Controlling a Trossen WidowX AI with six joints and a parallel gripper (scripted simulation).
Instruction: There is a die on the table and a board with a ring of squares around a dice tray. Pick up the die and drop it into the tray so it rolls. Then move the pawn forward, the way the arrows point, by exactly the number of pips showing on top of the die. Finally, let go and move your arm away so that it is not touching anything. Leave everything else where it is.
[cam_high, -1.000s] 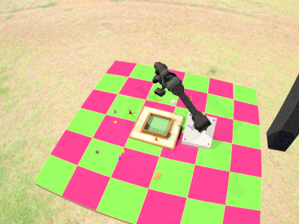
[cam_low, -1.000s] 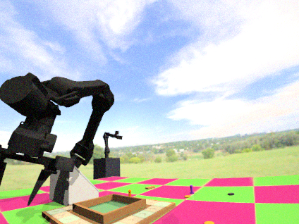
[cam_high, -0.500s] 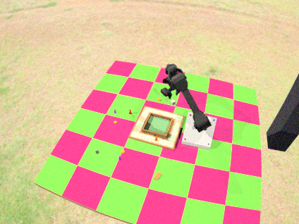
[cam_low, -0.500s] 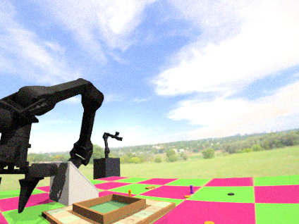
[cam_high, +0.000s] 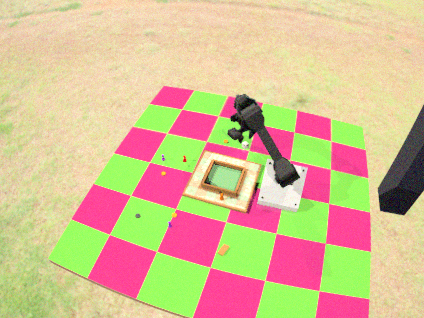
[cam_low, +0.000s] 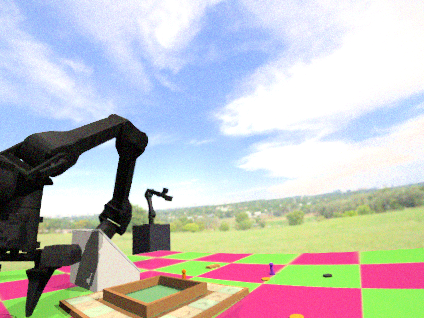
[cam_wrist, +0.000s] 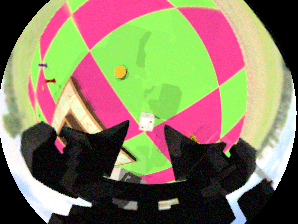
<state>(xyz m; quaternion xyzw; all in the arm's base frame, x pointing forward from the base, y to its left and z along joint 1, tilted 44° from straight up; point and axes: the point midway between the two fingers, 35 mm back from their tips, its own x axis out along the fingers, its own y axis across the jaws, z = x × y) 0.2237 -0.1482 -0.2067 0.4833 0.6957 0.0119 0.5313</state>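
Right now the white die is 20 mm below my gripper tip. The rest, counted from my gripper tip: red pawn (250 mm ahead, 180 mm to the left, 20 mm below); green dice tray (50 mm ahead, 240 mm to the left, 30 mm below); yellow pawn (130 mm behind, 70 mm to the right, 20 mm below).
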